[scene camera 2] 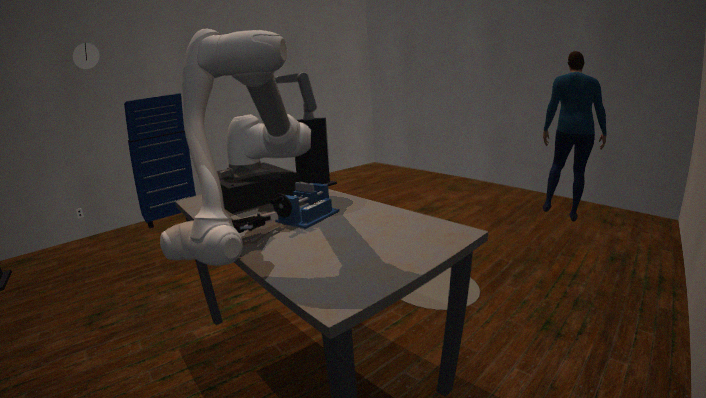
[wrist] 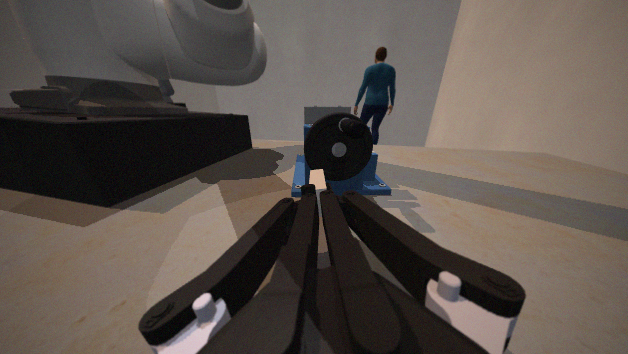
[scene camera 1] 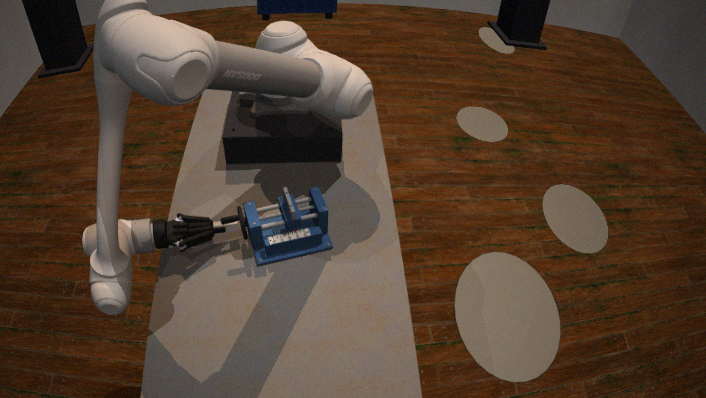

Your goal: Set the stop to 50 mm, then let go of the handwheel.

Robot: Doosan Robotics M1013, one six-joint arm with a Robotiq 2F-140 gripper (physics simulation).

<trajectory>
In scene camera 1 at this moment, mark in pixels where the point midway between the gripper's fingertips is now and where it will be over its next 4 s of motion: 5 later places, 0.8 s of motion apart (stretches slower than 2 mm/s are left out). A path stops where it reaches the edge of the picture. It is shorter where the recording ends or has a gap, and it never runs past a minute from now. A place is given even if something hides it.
My gripper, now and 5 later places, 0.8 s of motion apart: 237,225; 219,219; 214,218; 215,219; 240,231; 239,223
</trajectory>
